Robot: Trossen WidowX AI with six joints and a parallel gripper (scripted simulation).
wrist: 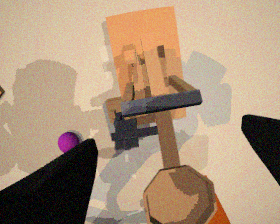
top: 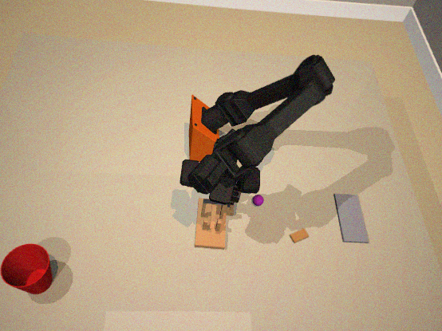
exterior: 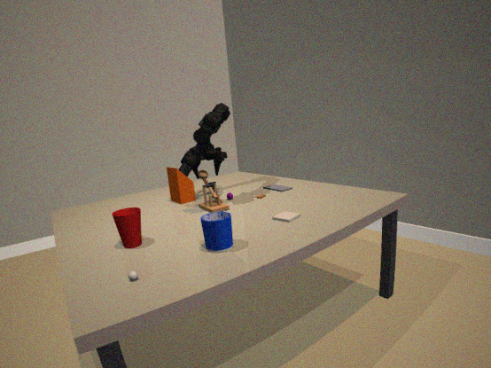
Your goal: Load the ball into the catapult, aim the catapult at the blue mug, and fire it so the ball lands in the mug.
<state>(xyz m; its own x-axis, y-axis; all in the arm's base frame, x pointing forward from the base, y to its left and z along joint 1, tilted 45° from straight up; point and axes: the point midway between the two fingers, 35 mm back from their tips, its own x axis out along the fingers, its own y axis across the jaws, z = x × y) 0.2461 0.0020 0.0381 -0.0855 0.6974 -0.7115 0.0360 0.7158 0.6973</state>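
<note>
Right now my gripper tip is 1 cm past the wooden catapult, 2 cm to the right of it and 6 cm above it. Also, from my gripper tip: small wooden block (4 cm ahead, 25 cm to the left, 14 cm below); then white tile (37 cm ahead, 12 cm to the left, 13 cm below); then purple ball (6 cm behind, 13 cm to the left, 12 cm below).
</note>
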